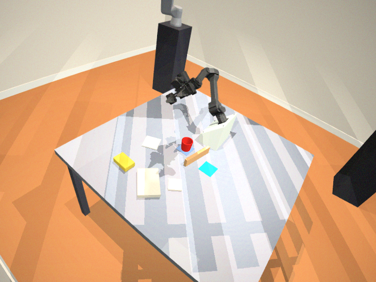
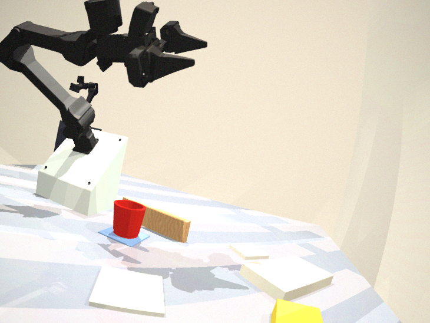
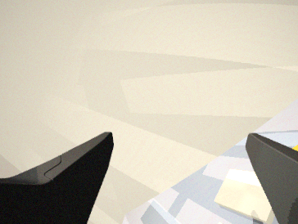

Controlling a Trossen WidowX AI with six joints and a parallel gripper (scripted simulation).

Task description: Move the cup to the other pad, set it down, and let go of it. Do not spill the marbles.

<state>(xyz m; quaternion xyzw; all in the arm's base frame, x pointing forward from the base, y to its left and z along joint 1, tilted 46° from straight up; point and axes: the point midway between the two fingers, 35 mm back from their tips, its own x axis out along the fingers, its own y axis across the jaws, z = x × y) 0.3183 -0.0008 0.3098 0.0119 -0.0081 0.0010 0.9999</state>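
My gripper tip is 35 cm above the red cup, 11 cm past it and 10 cm to the right of it. Round my gripper tip: green marble 38 cm below, 12 cm behind, 10 cm to the left; then blue marble 38 cm below, 11 cm behind, 9 cm to the left; then white tile 39 cm below, 10 cm to the right.
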